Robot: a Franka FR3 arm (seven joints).
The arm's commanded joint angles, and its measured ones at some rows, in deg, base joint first. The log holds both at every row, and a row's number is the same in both.
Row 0, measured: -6.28, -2.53, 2.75, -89.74, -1.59, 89.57, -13.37
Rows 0 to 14, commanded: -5.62, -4.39, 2.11, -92.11, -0.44, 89.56, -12.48; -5.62, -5.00, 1.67, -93.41, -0.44, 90.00, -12.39; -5.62, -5.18, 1.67, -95.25, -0.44, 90.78, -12.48; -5.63, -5.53, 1.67, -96.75, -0.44, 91.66, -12.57; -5.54, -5.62, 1.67, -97.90, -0.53, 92.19, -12.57; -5.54, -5.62, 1.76, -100.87, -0.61, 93.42, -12.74; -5.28, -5.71, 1.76, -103.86, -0.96, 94.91, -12.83; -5.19, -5.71, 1.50, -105.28, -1.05, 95.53, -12.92; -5.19, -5.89, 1.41, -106.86, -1.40, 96.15, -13.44; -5.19, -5.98, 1.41, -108.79, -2.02, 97.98, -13.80; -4.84, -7.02, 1.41, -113.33, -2.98, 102.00, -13.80; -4.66, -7.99, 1.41, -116.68, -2.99, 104.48, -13.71; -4.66, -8.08, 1.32, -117.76, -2.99, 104.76, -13.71; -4.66, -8.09, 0.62, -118.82, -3.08, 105.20, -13.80; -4.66, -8.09, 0.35, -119.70, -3.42, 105.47, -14.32
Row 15, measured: -5.58, -4.98, 1.97, -114.37, -2.12, 102.95, -13.45
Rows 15 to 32, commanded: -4.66, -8.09, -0.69, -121.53, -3.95, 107.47, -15.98; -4.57, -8.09, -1.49, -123.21, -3.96, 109.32, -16.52; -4.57, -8.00, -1.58, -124.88, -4.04, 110.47, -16.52; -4.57, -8.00, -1.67, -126.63, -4.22, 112.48, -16.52; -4.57, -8.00, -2.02, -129.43, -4.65, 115.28, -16.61; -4.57, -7.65, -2.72, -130.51, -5.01, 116.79, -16.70; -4.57, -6.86, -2.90, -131.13, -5.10, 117.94, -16.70; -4.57, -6.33, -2.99, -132.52, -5.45, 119.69, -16.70; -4.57, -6.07, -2.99, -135.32, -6.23, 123.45, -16.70; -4.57, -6.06, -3.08, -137.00, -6.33, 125.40, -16.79; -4.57, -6.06, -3.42, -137.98, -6.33, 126.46, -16.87; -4.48, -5.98, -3.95, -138.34, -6.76, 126.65, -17.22; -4.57, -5.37, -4.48, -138.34, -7.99, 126.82, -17.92; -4.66, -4.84, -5.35, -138.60, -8.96, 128.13, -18.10; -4.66, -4.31, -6.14, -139.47, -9.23, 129.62, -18.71; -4.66, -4.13, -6.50, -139.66, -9.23, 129.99, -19.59; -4.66, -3.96, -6.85, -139.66, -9.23, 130.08, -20.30; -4.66, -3.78, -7.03, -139.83, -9.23, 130.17, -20.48
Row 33, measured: -5.47, -4.20, -5.59, -138.36, -8.36, 127.87, -18.83
